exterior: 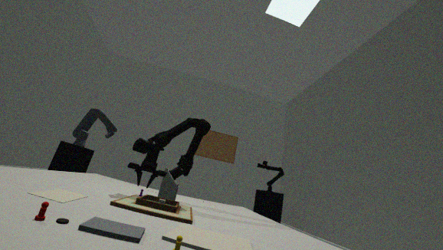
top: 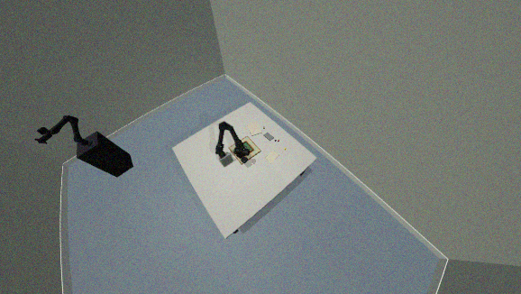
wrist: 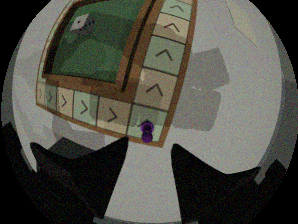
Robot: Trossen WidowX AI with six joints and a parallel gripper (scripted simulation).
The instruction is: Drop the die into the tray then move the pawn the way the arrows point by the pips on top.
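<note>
Right now the purple pawn is 3 cm below my gripper tip. The rest, counted from my gripper tip: grey die 13 cm ahead, 12 cm to the left, 3 cm below; green tray 12 cm ahead, 11 cm to the left, 5 cm below; pale card 30 cm ahead, 17 cm to the right, 6 cm below.
</note>
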